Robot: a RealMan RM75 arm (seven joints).
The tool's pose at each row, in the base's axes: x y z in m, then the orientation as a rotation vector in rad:
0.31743, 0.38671, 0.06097, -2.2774, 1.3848, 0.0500
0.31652, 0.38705, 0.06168, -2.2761, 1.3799, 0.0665
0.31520, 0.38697, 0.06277, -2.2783, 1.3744, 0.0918
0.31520, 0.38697, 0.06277, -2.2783, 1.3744, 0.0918
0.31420, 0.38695, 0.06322, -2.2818, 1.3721, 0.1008
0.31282, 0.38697, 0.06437, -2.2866, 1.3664, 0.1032
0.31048, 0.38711, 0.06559, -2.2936, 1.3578, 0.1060
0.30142, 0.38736, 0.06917, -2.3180, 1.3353, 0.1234
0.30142, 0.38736, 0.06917, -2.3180, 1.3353, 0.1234
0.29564, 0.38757, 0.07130, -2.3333, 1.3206, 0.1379
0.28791, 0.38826, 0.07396, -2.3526, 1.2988, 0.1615
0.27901, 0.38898, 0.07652, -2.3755, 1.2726, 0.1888
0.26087, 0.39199, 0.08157, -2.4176, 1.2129, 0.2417
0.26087, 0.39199, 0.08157, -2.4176, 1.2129, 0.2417
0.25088, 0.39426, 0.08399, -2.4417, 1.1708, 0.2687
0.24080, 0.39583, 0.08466, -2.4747, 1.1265, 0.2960
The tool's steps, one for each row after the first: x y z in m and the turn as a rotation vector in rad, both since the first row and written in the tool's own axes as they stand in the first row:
-0.00092, 0.00038, -0.00068, -0.0036, -0.0123, 0.0003
-0.00179, 0.00112, -0.00196, -0.0132, -0.0286, 0.0005
-0.00179, 0.00112, -0.00196, -0.0132, -0.0286, 0.0005
-0.00238, 0.00181, -0.00257, -0.0187, -0.0335, -0.0006
-0.00338, 0.00254, -0.00387, -0.0213, -0.0353, -0.0054
-0.00497, 0.00401, -0.00538, -0.0249, -0.0376, -0.0127
-0.01058, 0.01025, -0.01034, -0.0431, -0.0470, -0.0320
-0.01058, 0.01025, -0.01034, -0.0431, -0.0470, -0.0320
-0.01415, 0.01427, -0.01335, -0.0559, -0.0551, -0.0438
-0.01922, 0.01957, -0.01703, -0.0734, -0.0694, -0.0598
-0.02486, 0.02588, -0.02086, -0.0942, -0.0858, -0.0790
-0.03760, 0.03821, -0.02788, -0.1312, -0.1207, -0.1206
-0.03760, 0.03821, -0.02788, -0.1312, -0.1207, -0.1206
-0.04502, 0.04491, -0.03117, -0.1497, -0.1411, -0.1498
-0.05144, 0.05260, -0.03322, -0.1754, -0.1580, -0.1830

